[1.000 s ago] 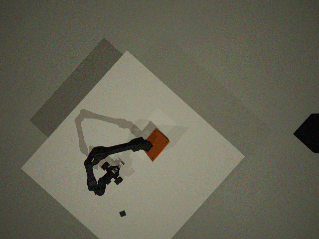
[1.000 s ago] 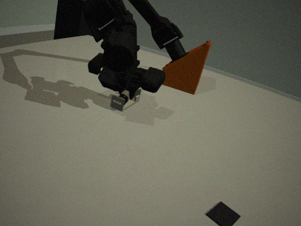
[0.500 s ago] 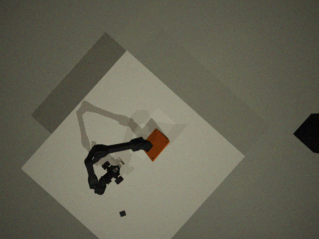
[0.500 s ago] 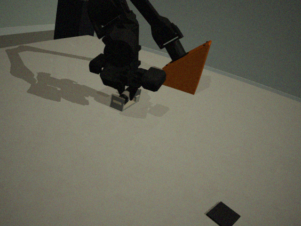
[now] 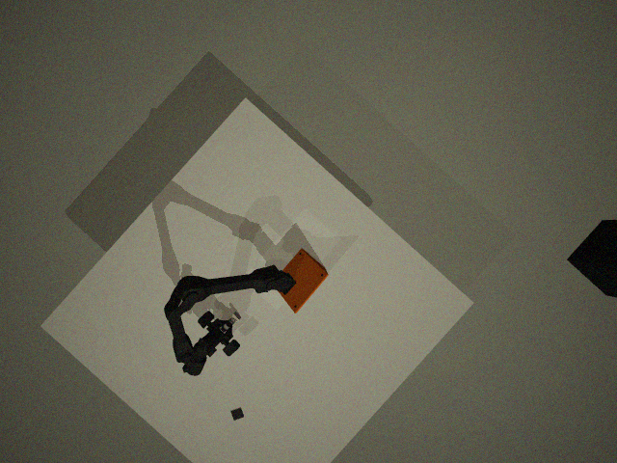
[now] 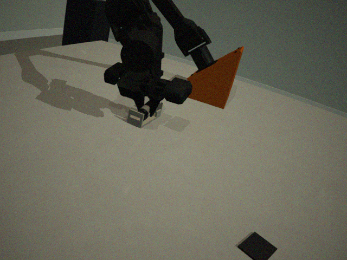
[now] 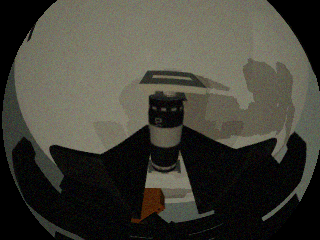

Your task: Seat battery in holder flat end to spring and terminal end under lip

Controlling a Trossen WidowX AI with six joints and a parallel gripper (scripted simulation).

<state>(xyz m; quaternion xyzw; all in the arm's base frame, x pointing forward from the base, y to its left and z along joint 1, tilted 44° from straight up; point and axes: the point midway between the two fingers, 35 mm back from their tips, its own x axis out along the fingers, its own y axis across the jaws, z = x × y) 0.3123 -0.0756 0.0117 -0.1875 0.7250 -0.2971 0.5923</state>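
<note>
Right now my gripper tip is 1 cm below the battery. The rest, counted from my gripper tip: flat black square (27 cm ahead, 28 cm to the left, 1 cm below).
</note>
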